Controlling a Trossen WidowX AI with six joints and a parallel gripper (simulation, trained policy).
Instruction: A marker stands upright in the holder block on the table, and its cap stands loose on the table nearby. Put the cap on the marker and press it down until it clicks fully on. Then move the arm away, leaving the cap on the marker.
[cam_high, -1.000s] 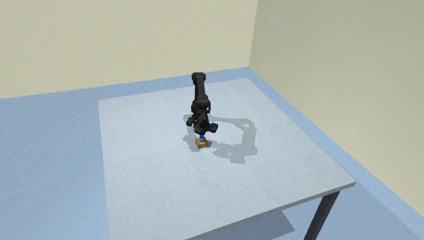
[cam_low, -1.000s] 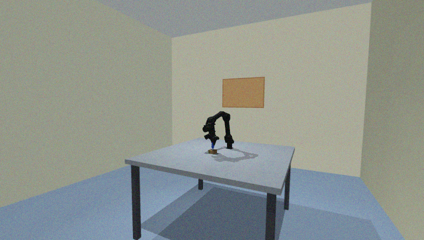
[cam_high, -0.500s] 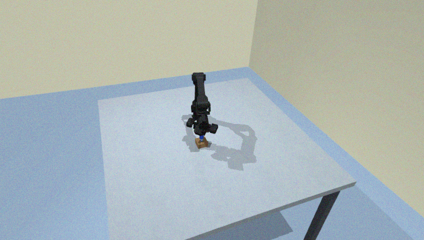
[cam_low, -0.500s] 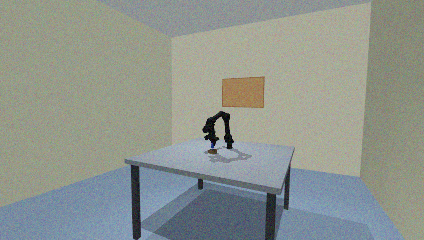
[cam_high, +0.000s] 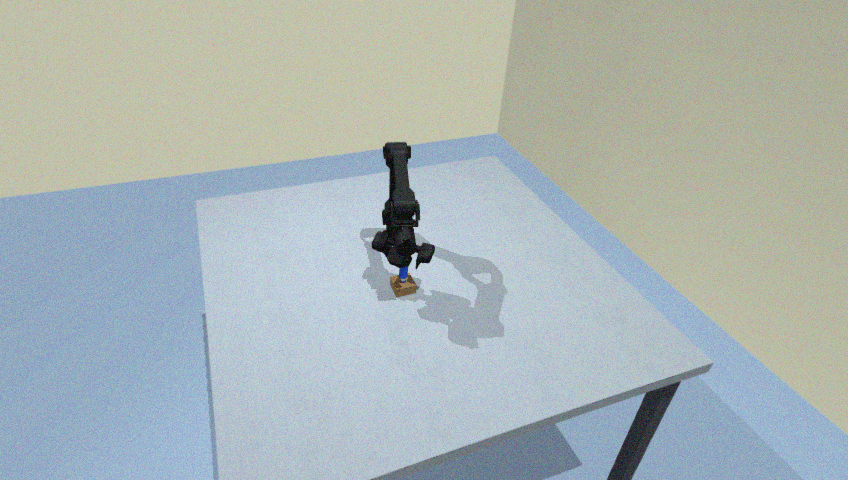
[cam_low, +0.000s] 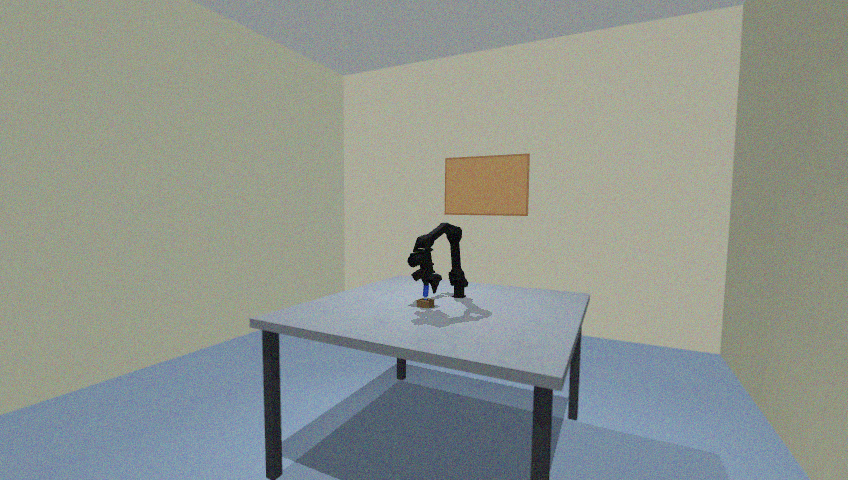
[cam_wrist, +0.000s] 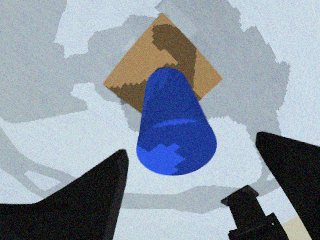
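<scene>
My gripper tip is now 30 mm short of the blue cap, 10 mm to the left of it and 10 mm below it. From my gripper tip the other things lie so: tan holder block (60 mm below, 30 mm ahead, 10 mm to the right); blue marker (30 mm ahead, 10 mm to the right).
</scene>
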